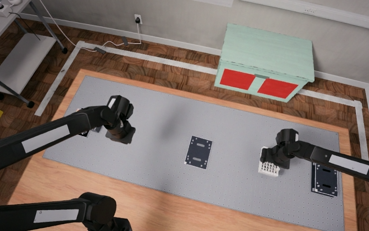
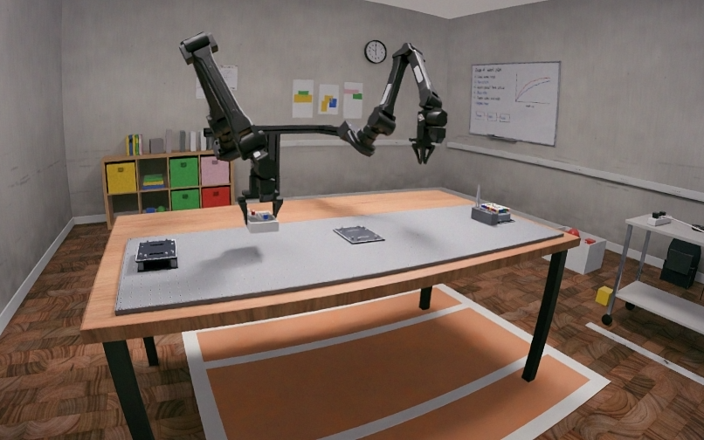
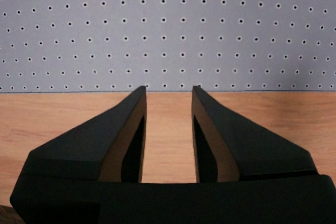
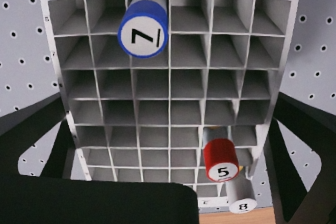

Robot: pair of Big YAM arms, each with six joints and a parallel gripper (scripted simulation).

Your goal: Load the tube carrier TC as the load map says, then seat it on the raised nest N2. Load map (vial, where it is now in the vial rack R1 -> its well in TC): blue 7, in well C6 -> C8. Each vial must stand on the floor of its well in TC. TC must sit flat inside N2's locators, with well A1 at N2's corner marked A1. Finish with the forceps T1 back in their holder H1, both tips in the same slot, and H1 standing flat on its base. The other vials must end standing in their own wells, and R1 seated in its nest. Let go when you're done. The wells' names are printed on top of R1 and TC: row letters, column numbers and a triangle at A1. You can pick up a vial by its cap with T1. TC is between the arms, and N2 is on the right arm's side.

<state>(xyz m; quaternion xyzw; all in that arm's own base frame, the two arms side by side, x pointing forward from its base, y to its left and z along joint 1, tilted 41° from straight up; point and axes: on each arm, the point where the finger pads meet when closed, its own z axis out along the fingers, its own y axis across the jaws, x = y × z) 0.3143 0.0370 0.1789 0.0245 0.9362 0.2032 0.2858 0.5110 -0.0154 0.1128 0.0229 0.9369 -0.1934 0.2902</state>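
My right hand is 33 cm to the left of the dark nest N2, 6 cm above it and 2 cm short of it. Also, from my right hand: white tube carrier TC: right at my right hand; grey slotted holder H1: 93 cm to the left, 8 cm below, 4 cm behind; forceps T1: 93 cm to the left, 9 cm behind, 2 cm below.
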